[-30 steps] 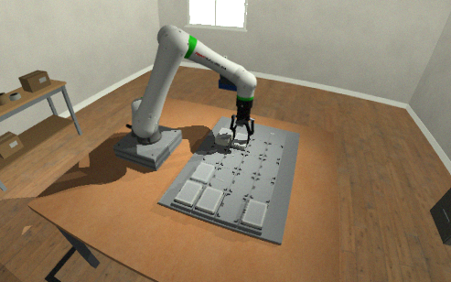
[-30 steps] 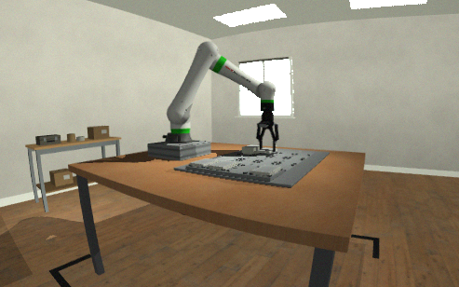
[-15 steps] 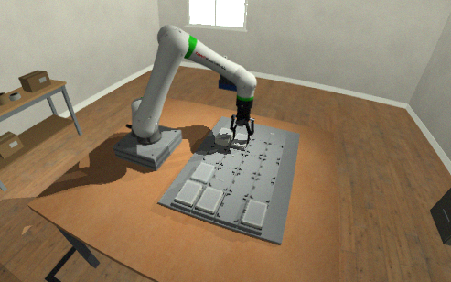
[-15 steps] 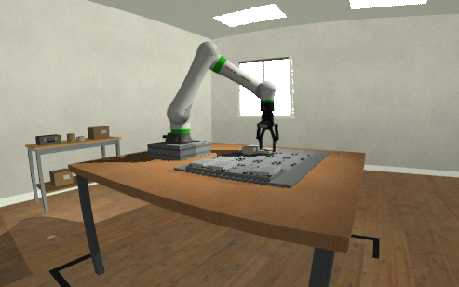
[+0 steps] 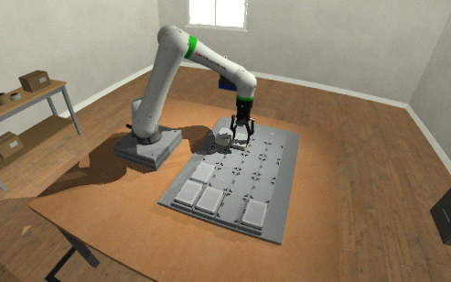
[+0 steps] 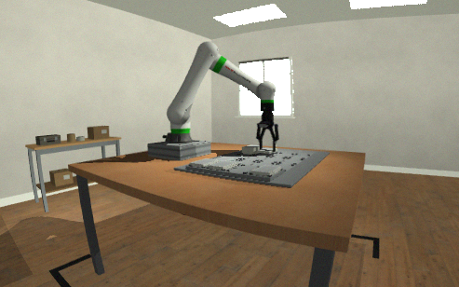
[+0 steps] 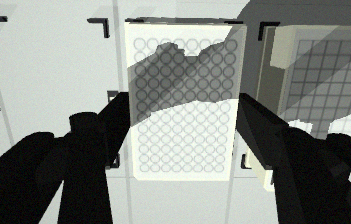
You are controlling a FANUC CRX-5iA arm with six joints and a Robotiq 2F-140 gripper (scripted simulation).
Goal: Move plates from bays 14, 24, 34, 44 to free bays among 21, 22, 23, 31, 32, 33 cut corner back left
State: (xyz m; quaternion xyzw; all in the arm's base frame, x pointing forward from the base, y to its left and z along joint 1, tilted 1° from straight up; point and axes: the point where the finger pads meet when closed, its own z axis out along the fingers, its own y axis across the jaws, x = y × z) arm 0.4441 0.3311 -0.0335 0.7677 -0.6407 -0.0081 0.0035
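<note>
My gripper is now 11 cm past the sealed deep-well block, 2 cm to the left of it and 2 cm above it. Round my hand: bay label 43: 22 cm ahead, 29 cm to the right, 4 cm below; then sealed 96-well plate: 5 cm behind, 34 cm to the right, 4 cm below.
</note>
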